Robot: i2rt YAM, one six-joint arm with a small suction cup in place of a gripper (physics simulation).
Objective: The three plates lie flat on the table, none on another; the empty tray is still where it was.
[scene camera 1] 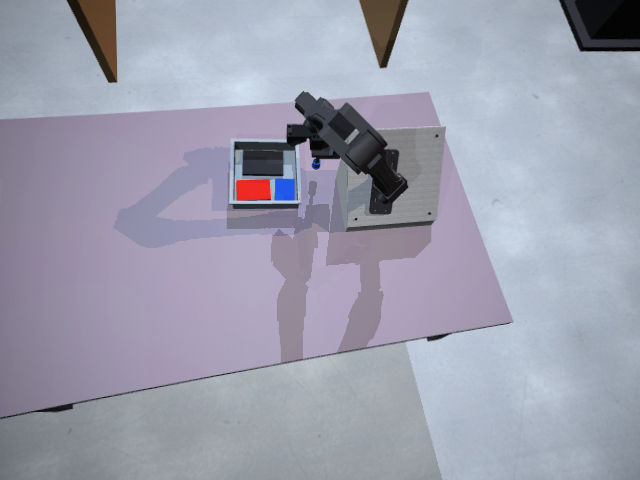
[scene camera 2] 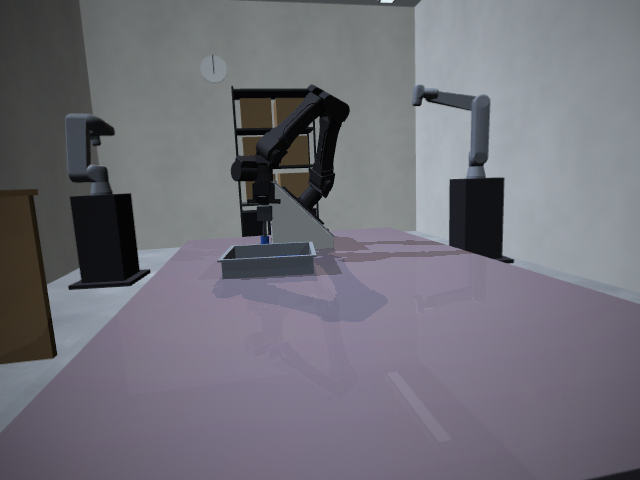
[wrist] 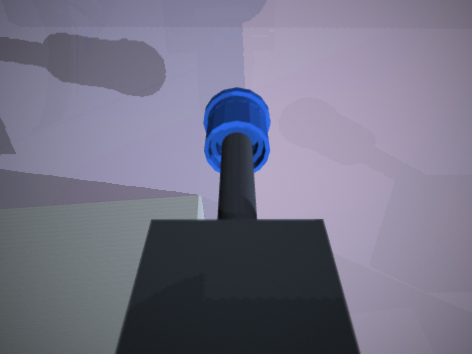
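Seen in the pictures: end effector, tool point: (scene camera 1: 315, 165) (wrist: 236, 118); arm's base, origin of the base link: (scene camera 2: 301, 206).
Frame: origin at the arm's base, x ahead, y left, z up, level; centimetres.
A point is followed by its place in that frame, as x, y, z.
Note:
A light grey tray (scene camera 1: 264, 205) {36.4, 0.9, -11.9} (scene camera 2: 267, 268) {46.2, -11.0, -12.1} stands on the table (scene camera 1: 170, 310) {63.7, 33.0, -14.2} (scene camera 2: 310, 413) {106.8, -3.7, -14.2}. Inside it, in scene camera 1, lie a black plate (scene camera 1: 263, 163) {36.3, -15.7, -12.9} toward the back, a red plate (scene camera 1: 253, 190) {39.8, -5.2, -12.8} at front left and a smaller blue plate (scene camera 1: 284, 189) {29.6, -5.5, -12.8} at front right. The plates appear flat and side by side. The tray wall mostly hides them in scene camera 2. My suction cup (scene camera 1: 315, 164) (scene camera 2: 264, 240) (wrist: 237, 125) {18.8, -13.0, -10.4} is off and bears nothing. It points down above the table, just right of the tray in scene camera 1. The tray does not show in the wrist view.
The arm's grey wedge-shaped base (scene camera 1: 413, 180) {-9.7, -0.5, 0.0} (scene camera 2: 294, 222) {11.3, -3.2, -4.5} (wrist: 75, 270) {11.4, -4.7, -8.6} stands right of the tray in scene camera 1. The table's right edge lies beyond it. A shelf unit (scene camera 2: 235, 111) and two other arms on black pedestals (scene camera 2: 105, 237) (scene camera 2: 476, 217) stand farther back.

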